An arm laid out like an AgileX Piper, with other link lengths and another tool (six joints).
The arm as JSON. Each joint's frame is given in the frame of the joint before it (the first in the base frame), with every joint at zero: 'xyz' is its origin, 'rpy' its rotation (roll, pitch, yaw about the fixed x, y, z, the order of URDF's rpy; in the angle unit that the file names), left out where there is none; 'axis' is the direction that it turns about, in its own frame. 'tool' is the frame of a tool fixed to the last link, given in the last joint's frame.
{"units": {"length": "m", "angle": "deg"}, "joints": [
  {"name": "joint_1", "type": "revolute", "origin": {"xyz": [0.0, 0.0, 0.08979], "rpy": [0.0, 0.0, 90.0]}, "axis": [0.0, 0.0, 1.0]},
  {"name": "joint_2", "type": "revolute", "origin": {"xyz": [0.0, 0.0, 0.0], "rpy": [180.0, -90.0, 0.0]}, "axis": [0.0, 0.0, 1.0]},
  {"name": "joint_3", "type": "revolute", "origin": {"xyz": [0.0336, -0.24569, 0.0]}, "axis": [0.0, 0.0, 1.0]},
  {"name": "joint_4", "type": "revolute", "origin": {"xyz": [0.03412, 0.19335, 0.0], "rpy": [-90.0, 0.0, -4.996]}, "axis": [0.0, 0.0, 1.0]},
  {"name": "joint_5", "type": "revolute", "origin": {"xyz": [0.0, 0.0, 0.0], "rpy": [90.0, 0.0, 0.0]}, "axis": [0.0, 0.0, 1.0]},
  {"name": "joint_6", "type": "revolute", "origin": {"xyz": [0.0, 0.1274, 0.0], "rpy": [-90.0, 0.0, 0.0]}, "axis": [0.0, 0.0, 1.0]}
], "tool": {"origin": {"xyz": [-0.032, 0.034, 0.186], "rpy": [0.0, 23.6, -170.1]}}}
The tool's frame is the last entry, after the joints.
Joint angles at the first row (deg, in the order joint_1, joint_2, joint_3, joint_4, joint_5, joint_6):
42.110, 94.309, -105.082, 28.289, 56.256, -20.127
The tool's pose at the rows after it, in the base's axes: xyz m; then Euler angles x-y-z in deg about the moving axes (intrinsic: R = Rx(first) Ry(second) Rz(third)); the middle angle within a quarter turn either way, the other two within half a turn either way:
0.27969, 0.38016, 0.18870, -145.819, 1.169, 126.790
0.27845, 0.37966, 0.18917, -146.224, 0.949, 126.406
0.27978, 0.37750, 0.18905, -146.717, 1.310, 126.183
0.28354, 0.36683, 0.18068, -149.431, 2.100, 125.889
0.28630, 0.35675, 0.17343, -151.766, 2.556, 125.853
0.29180, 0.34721, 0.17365, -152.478, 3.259, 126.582
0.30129, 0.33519, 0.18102, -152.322, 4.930, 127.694
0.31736, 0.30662, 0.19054, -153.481, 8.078, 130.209
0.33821, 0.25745, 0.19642, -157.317, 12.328, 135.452
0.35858, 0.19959, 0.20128, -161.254, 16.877, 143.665
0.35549, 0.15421, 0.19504, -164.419, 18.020, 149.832
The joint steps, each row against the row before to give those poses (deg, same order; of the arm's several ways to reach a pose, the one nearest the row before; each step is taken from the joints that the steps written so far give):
0.343, 2.536, -2.864, -0.262, 1.864, -0.002
0.003, 0.311, -1.032, -0.189, 1.102, 0.004
-0.001, -0.002, -0.312, -0.628, 0.382, -0.003
0.001, 0.001, 0.002, -2.504, 1.361, 0.003
-0.159, 0.001, 0.000, -1.926, 1.386, -0.001
-1.056, -0.450, -0.001, -0.634, 0.748, -0.001
-1.709, -1.120, 0.002, -0.439, 0.247, -0.001
-3.009, -2.118, 0.000, -2.078, 1.247, 0.562
-3.905, -2.616, 0.157, -4.914, 2.246, 2.036
-4.807, -3.415, 2.477, -5.122, -0.001, 3.270
-4.223, -4.584, 5.546, -2.055, 0.003, 1.349

